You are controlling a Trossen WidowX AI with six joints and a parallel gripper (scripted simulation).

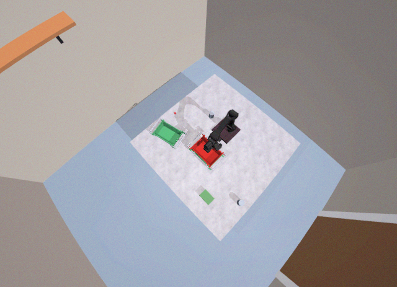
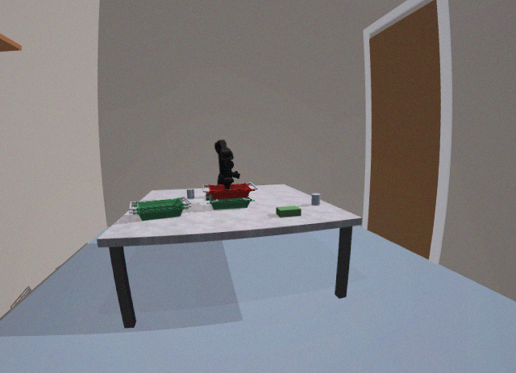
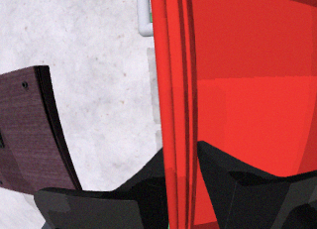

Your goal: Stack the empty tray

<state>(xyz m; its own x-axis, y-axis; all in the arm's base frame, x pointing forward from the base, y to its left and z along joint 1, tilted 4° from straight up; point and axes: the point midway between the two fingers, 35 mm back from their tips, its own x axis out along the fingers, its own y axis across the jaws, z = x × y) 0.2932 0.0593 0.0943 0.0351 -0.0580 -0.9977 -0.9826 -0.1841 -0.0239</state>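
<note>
Now: the red tray 70 mm ahead of my gripper tip, 30 mm above it and 10 mm to the left of it. The rest, counted from my gripper tip: green block: 350 mm to the left, 300 mm ahead, 60 mm below.
</note>
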